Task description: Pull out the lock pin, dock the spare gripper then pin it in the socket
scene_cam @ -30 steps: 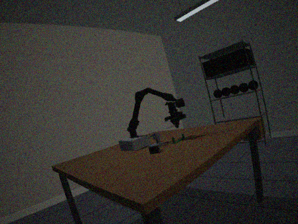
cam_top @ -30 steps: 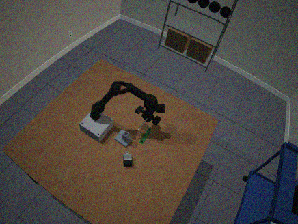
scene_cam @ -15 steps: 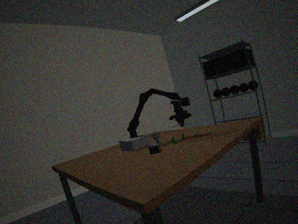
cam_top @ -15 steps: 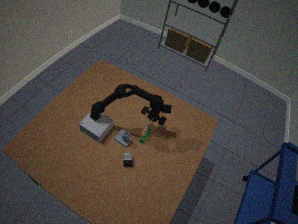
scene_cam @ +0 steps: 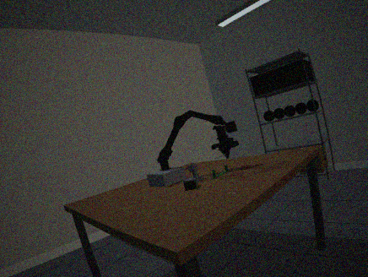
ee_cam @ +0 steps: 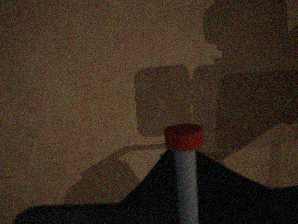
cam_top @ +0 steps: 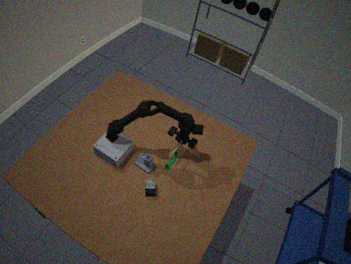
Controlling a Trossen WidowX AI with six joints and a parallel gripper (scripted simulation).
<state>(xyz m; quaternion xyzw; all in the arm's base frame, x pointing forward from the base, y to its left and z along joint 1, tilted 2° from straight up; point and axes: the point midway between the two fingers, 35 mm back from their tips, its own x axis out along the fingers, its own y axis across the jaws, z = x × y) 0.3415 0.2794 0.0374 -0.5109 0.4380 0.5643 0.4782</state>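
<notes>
My gripper tip is 2 cm short of the green holder, 10 cm to the left of it and 6 cm above it. Round my gripper tip: spare gripper: 5 cm ahead, 34 cm to the right, 6 cm below; then socket mount: 8 cm behind, 24 cm to the right, 3 cm below.
</notes>
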